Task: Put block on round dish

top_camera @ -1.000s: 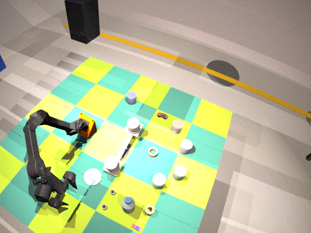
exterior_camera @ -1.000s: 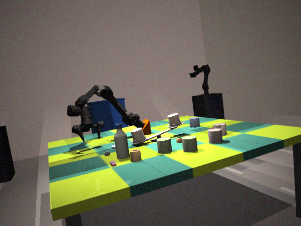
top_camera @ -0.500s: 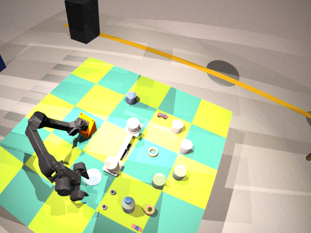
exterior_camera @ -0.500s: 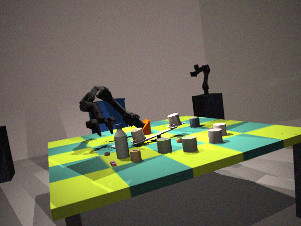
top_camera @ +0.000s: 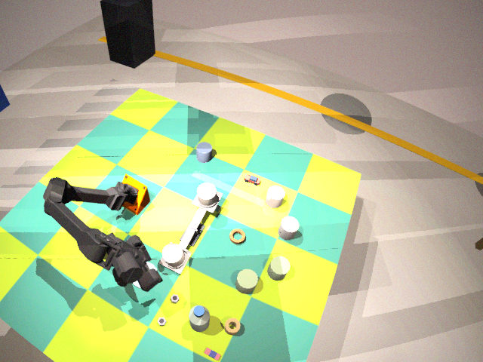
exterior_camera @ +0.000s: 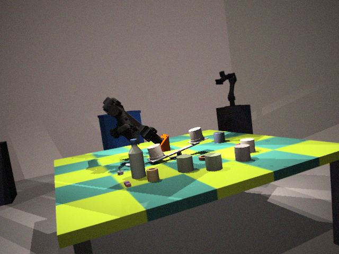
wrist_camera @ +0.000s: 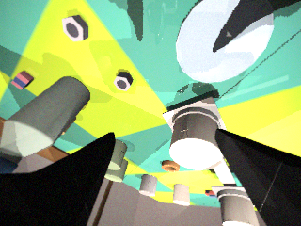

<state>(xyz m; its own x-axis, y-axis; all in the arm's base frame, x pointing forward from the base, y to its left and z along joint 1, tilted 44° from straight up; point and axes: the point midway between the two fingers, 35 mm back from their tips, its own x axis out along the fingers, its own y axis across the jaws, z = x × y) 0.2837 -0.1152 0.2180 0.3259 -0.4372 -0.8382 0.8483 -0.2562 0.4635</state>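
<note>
Right now the dark grey-green block is 100 mm to the left of my gripper tip and 70 mm below it. Also, from my gripper tip: round dish: 110 mm below, 60 mm behind, 10 mm to the right; balance beam: 230 mm to the left, 80 mm below; toy car: 580 mm to the left, 100 mm below, 80 mm ahead.
</note>
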